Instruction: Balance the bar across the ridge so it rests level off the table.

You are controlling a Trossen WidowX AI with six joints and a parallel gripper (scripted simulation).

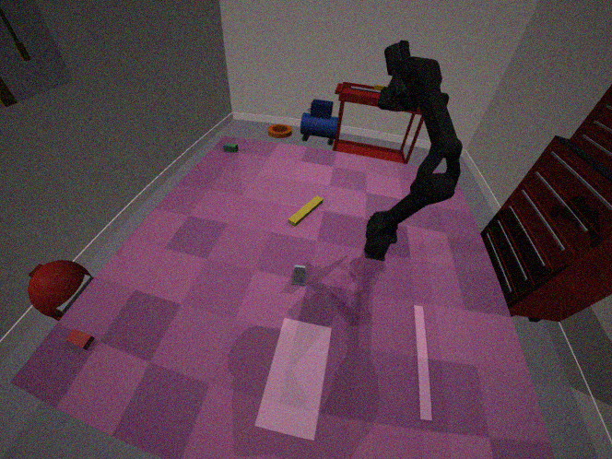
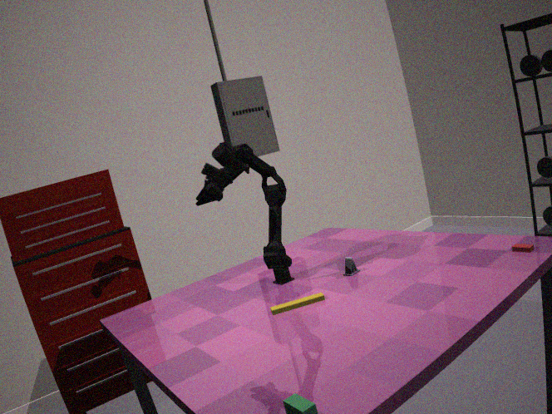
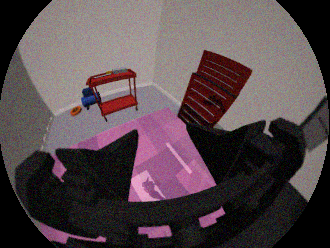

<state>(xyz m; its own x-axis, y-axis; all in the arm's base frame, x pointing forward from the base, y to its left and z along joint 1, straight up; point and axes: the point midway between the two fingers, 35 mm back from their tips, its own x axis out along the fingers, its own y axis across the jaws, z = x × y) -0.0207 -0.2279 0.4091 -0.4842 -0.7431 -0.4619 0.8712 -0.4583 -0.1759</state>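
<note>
Now: the yellow bar 380 mm below my gripper tip, 300 mm ahead of it and 120 mm to the left of it. From my gripper tip the other things lie so: red block 780 mm ahead, 750 mm to the left, 380 mm below; then green block 780 mm ahead, 380 mm below, 250 mm to the right.
</note>
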